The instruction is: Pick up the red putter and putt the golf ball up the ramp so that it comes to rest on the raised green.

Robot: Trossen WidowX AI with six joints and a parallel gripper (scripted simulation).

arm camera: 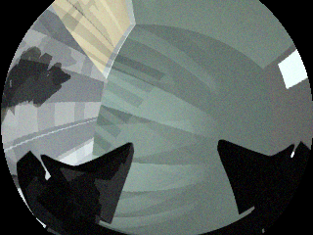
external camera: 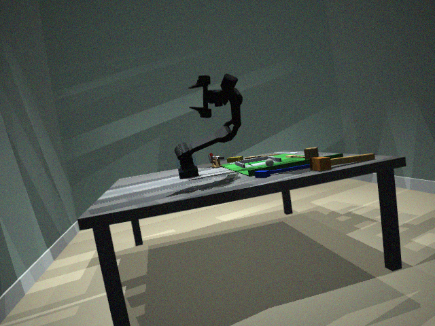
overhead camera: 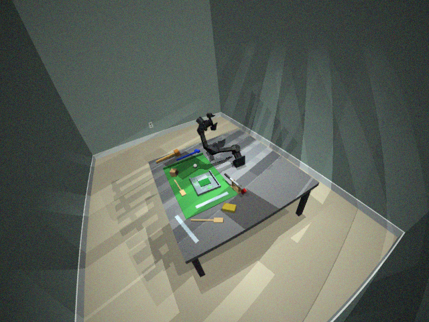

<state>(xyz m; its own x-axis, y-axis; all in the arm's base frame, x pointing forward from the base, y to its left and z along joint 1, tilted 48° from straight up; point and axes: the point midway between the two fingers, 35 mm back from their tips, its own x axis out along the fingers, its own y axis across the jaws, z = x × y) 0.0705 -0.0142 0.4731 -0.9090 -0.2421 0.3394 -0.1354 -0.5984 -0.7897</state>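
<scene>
Right now the white golf ball is 38 cm ahead of my gripper tip, 36 cm below it and 16 cm to the left of it. The rest, counted from my gripper tip: green mat 46 cm ahead, 38 cm below, 34 cm to the left; wooden block 61 cm ahead, 35 cm below, 14 cm to the left; blue putter 37 cm below, 36 cm ahead, 10 cm to the right.
</scene>
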